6 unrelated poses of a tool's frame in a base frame.
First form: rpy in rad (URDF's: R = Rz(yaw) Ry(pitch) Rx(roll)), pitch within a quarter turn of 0, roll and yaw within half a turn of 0; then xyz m.
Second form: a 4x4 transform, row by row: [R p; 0 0 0 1], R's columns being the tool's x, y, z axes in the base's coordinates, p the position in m. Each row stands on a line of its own. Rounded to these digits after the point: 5 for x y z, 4 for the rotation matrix.
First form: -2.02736 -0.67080 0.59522 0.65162 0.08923 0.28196
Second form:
0.6486 0.7092 -0.2763 0.65162
0.4392 -0.0522 0.8969 0.08923
0.6216 -0.7031 -0.3453 0.28196
0 0 0 1

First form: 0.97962 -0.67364 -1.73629 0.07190 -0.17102 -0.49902
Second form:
-0.1288 0.6351 -0.7617 0.07190
-0.7709 0.4191 0.4797 -0.17102
0.6238 0.6489 0.4356 -0.49902
0 0 0 1

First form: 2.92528 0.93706 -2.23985 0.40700 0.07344 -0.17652
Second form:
-0.3673 -0.8734 0.3198 0.40700
-0.4645 0.4701 0.7505 0.07344
-0.8058 0.1271 -0.5784 -0.17652
0 0 0 1

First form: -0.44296 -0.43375 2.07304 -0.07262 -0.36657 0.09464
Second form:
-0.4368 -0.8786 -0.1929 -0.07262
0.7953 -0.2770 -0.5392 -0.36657
0.4203 -0.3889 0.8198 0.09464
0 0 0 1

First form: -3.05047 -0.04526 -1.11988 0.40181 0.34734 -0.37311
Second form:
0.4353 -0.8945 0.1015 0.40181
-0.8991 -0.4377 -0.0009 0.34734
0.0452 -0.0909 -0.9948 -0.37311
0 0 0 1

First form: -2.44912 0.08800 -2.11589 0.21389 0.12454 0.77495
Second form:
-0.5165 -0.6290 0.5810 0.21389
-0.8518 0.4471 -0.2732 0.12454
-0.0879 -0.6360 -0.7667 0.77495
0 0 0 1

